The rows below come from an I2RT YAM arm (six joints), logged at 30 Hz.
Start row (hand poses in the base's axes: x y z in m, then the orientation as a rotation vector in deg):
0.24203, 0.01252, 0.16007, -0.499, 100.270, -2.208
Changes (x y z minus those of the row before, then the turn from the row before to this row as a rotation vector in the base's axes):
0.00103, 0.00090, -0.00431, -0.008, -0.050, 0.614
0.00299, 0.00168, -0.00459, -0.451, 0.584, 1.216
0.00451, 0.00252, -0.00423, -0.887, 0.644, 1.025
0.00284, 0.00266, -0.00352, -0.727, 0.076, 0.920
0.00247, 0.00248, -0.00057, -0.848, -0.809, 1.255
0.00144, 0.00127, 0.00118, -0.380, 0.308, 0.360
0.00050, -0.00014, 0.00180, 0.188, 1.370, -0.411
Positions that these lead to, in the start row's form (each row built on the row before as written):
0.24306, 0.01342, 0.15576, -1.041, 100.212, -1.766
0.24605, 0.01510, 0.15117, -2.447, 100.769, -1.268
0.25056, 0.01762, 0.14694, -4.008, 101.378, -1.291
0.25340, 0.02028, 0.14342, -5.350, 101.414, -1.266
0.25587, 0.02276, 0.14285, -7.050, 100.539, -1.144
0.25731, 0.02403, 0.14403, -7.652, 100.826, -1.198
0.25781, 0.02389, 0.14583, -7.194, 102.220, -1.244

